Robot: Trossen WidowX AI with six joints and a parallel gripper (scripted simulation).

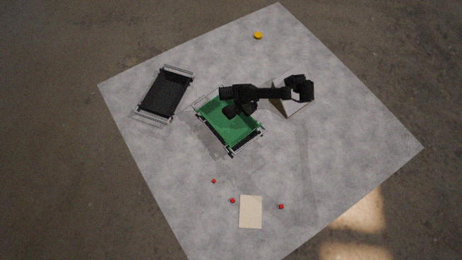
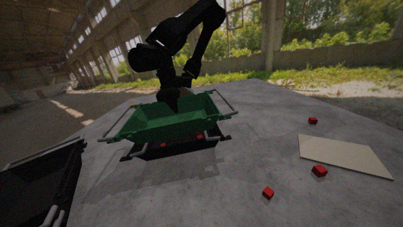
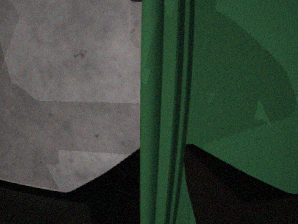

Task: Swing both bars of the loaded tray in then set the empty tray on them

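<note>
My gripper tip is 7 cm short of the green tray, 1 cm to the right of it and 3 cm below it. From my gripper tip the other things lie so: yellow disc 43 cm behind, 44 cm to the right, 8 cm below; beige card 21 cm ahead, 41 cm to the left, 8 cm below.
</note>
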